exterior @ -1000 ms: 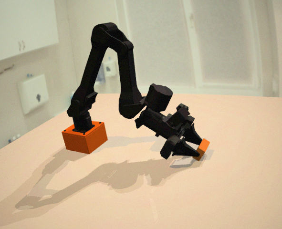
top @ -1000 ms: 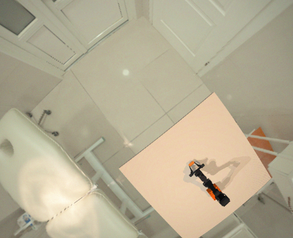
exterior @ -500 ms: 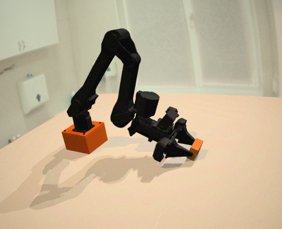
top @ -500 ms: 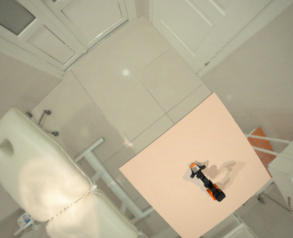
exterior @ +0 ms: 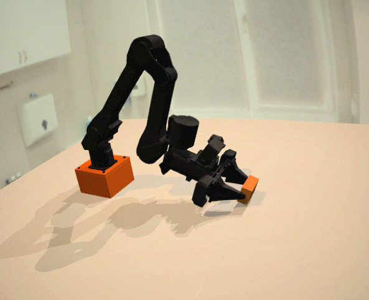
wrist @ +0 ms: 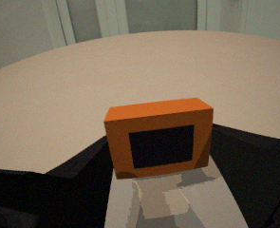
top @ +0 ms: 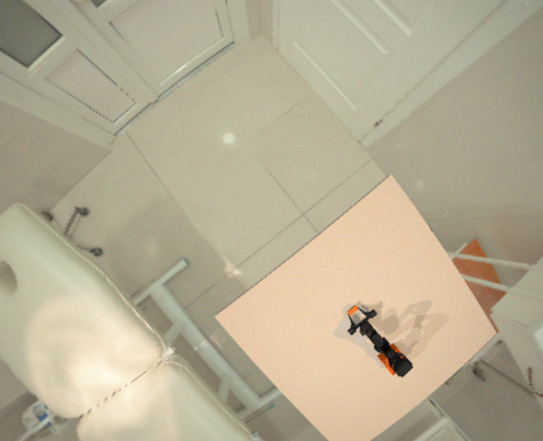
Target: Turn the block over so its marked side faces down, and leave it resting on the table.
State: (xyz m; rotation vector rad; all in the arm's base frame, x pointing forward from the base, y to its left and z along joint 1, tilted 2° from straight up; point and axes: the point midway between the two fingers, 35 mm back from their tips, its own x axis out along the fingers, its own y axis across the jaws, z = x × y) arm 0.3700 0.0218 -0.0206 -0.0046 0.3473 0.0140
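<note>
Right now my gripper tip is 10 mm past the block.
</note>
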